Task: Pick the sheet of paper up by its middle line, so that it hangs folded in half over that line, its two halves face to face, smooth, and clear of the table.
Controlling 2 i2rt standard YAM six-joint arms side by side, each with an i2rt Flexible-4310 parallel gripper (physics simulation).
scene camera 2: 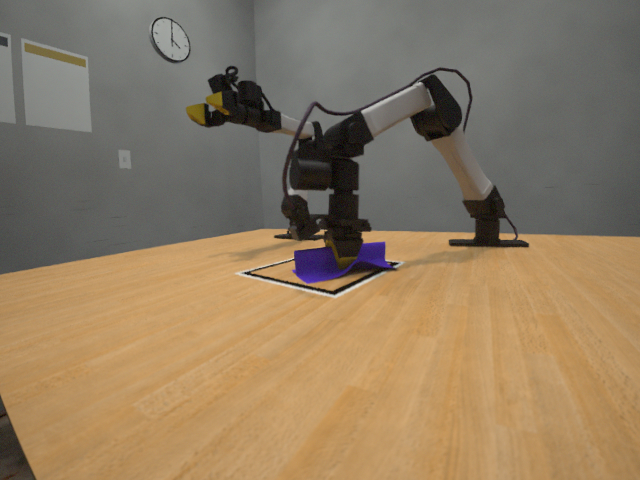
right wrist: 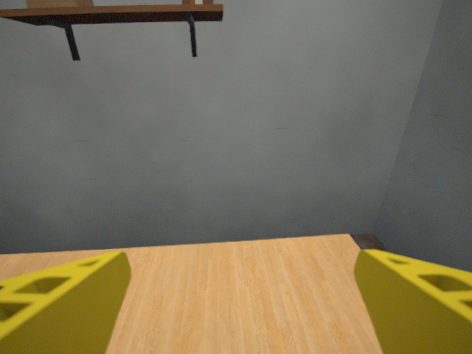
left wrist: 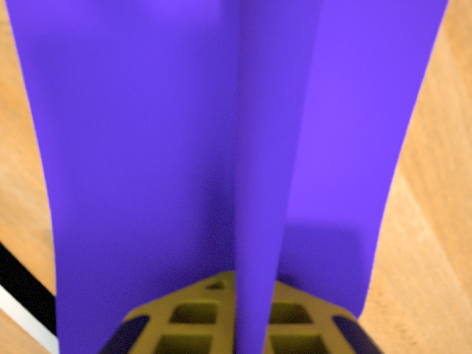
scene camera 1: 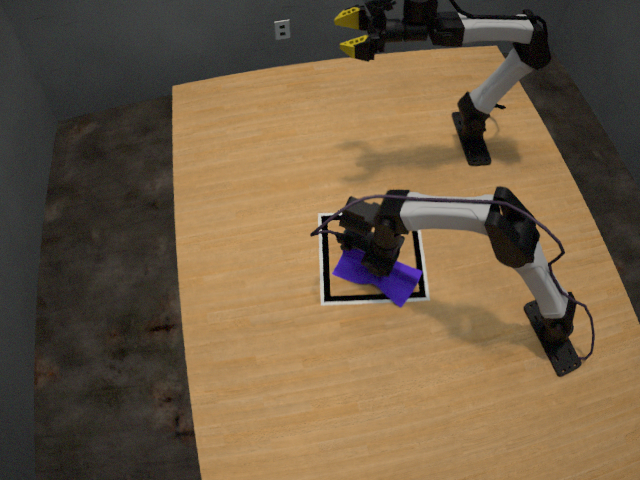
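Observation:
The purple sheet of paper (scene camera 1: pixel 403 283) (scene camera 2: pixel 312 266) (left wrist: pixel 125 125) is pinched up into a raised ridge. On either side of the ridge its parts spread outward, low at the table, and look bent and uneven in the scene views. My left gripper (scene camera 2: pixel 343 262) (left wrist: pixel 239 283) points down and is shut on the ridge, with a finger on each side of it. The fingertips are low at the table, and the arm hides the sheet's middle in scene camera 1. My right gripper (scene camera 1: pixel 338 34) (scene camera 2: pixel 197 104) (right wrist: pixel 241 261) is open and empty, high up and away from the sheet.
A square outline with black and white borders (scene camera 1: pixel 325 263) (scene camera 2: pixel 334 294) lies on the wooden table (scene camera 1: pixel 248 361) (scene camera 2: pixel 206 372) under and around the sheet. One corner of the sheet reaches over its lower border in scene camera 1. A wall shelf (right wrist: pixel 125 14) shows in the right wrist view.

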